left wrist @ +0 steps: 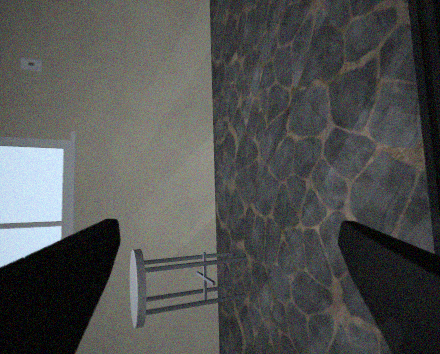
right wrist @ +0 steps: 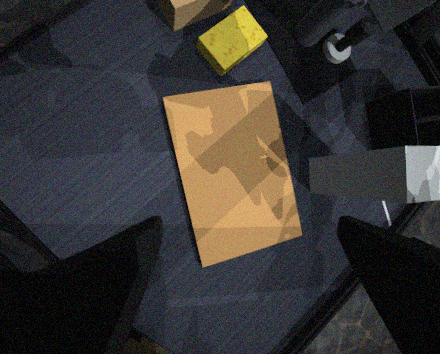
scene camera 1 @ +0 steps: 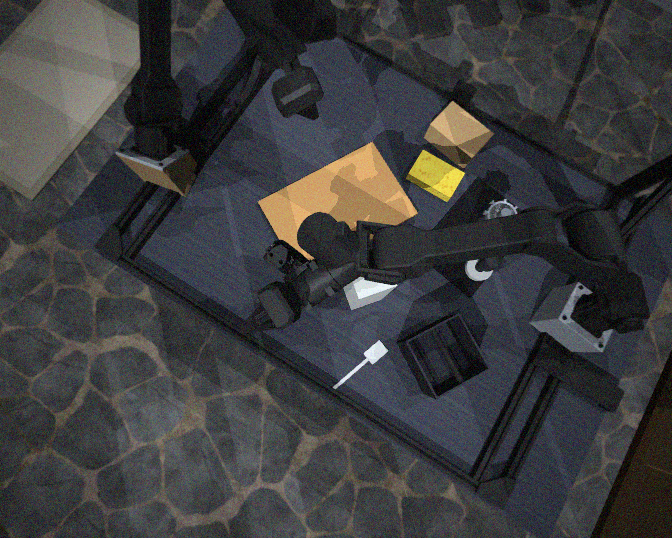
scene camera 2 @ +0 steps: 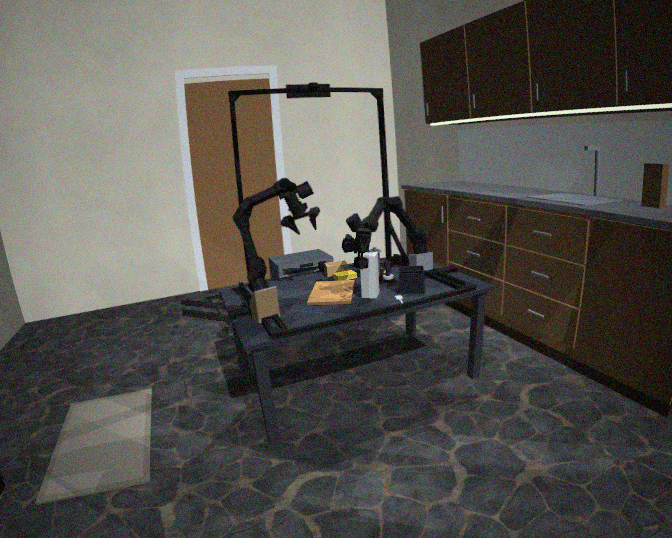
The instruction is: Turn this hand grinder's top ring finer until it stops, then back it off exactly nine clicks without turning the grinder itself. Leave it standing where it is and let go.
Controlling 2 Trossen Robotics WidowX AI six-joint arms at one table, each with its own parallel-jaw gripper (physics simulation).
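Places are measured from the left arm's base along level axes (x ahead, y left, z up), in millimetres.
Pixels of known places: left gripper, fingertip midpoint: (left wrist: 230,230) (scene camera 1: 253,323) (scene camera 2: 362,260); right gripper, fingertip midpoint: (right wrist: 250,225) (scene camera 2: 307,232); left arm's base, origin of the base link: (scene camera 1: 590,315) (scene camera 2: 420,253); right arm's base, origin of the base link: (scene camera 1: 153,150) (scene camera 2: 262,293).
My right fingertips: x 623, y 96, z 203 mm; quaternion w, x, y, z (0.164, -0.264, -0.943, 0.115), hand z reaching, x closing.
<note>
Ahead of a thing's pixels: the offset from my right fingertips to its top centre.
The hand grinder @[dx -369, dy -130, dz -146 mm] (scene camera 1: 500,210) (right wrist: 317,27) is a dark upright cylinder with a pale, notched top ring, on a black mat. In scene camera 1 the ring shows beside my left forearm; in the right wrist view only part of the dark body shows. The ring's setting is too small to read. My left gripper (scene camera 1: 257,322) (scene camera 2: 354,252) (left wrist: 230,230) is open and empty, past the grinder toward the table's long lower edge, facing a wall and the floor. My right gripper (scene camera 1: 302,114) (scene camera 2: 303,224) (right wrist: 250,225) is open and empty, high above the table, away from the grinder.
An orange-tan board @[dx -90, dy +20, dz -294 mm] (scene camera 1: 336,179) (right wrist: 225,200), yellow sponge @[dx -213, dy -182, dz -279 mm] (scene camera 1: 434,176) (right wrist: 232,40) and cardboard box @[dx -195, dy -287, dz -249 mm] (scene camera 1: 458,131) lie left of the grinder. A tall white box @[dx -246, dy +132, dz -109 mm] (scene camera 1: 367,294) (scene camera 2: 369,274), a black divided bin @[dx -454, dy +140, dz -209 mm] (scene camera 1: 442,355), a white round piece @[dx -417, dy -73, dz -216 mm] (scene camera 1: 473,274) and a white long-handled tool @[dx -345, dy +262, dz -306 mm] (scene camera 1: 375,353) are nearby.
</note>
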